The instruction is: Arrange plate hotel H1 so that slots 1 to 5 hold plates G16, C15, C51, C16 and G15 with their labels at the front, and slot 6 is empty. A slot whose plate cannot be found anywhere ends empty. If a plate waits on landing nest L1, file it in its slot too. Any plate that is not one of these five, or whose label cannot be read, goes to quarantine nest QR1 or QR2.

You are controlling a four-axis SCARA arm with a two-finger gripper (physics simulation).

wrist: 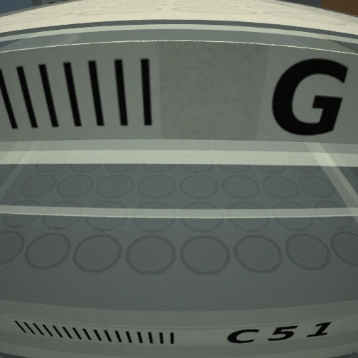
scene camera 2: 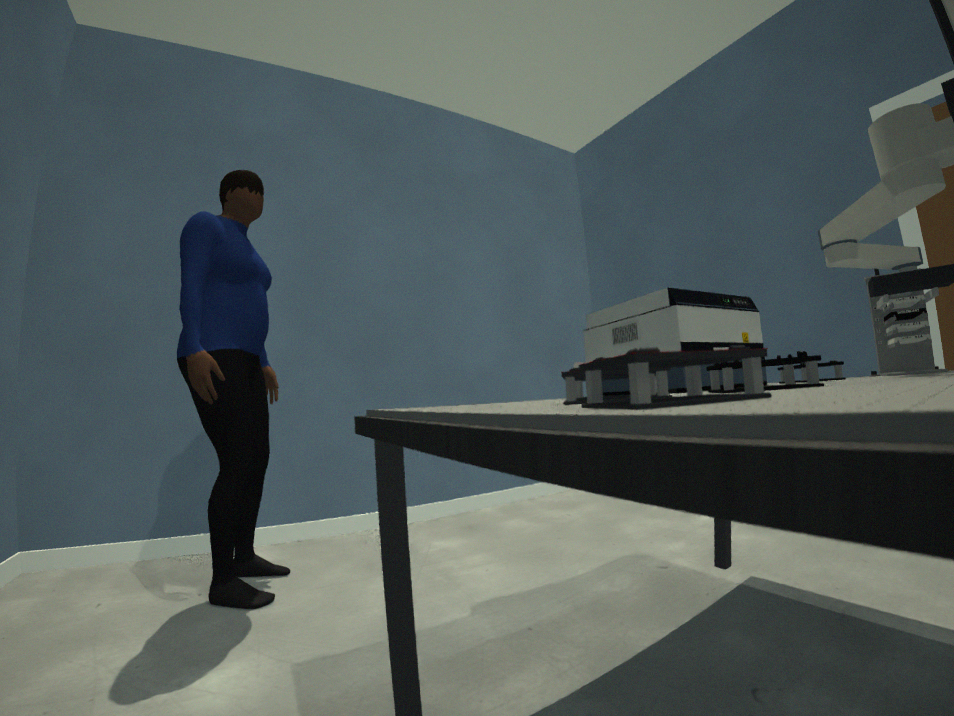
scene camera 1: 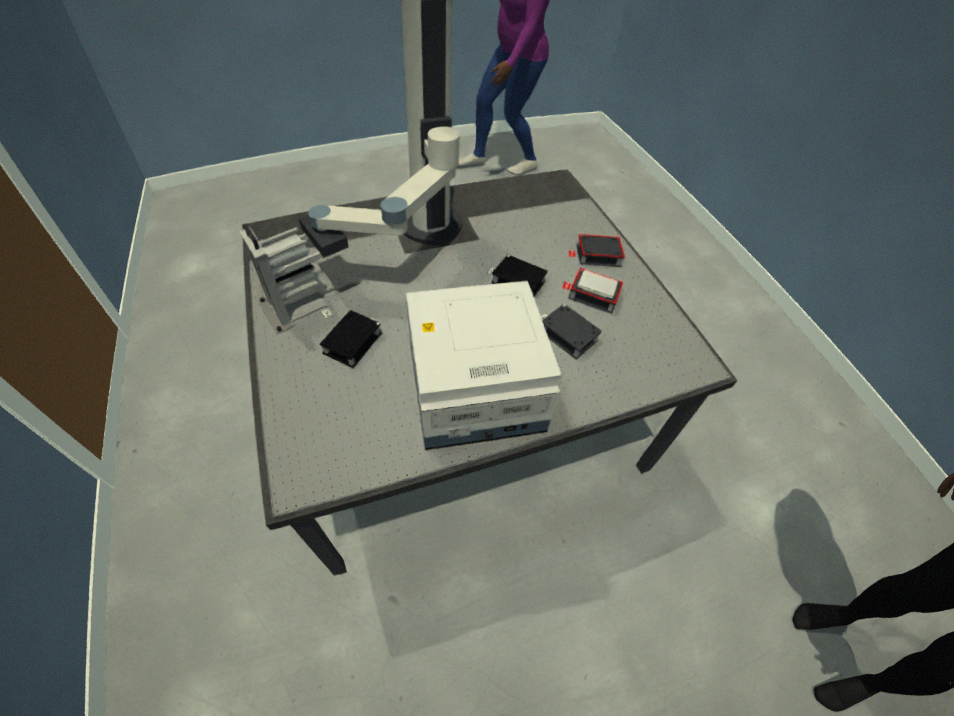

Labels:
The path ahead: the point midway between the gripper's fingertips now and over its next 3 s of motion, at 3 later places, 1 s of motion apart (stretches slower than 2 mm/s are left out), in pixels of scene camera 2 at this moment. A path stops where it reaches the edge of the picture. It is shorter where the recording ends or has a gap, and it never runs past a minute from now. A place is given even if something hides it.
My gripper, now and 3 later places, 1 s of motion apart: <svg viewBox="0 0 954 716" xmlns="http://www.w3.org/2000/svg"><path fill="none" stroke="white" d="M900 303L910 290L873 296L807 308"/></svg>

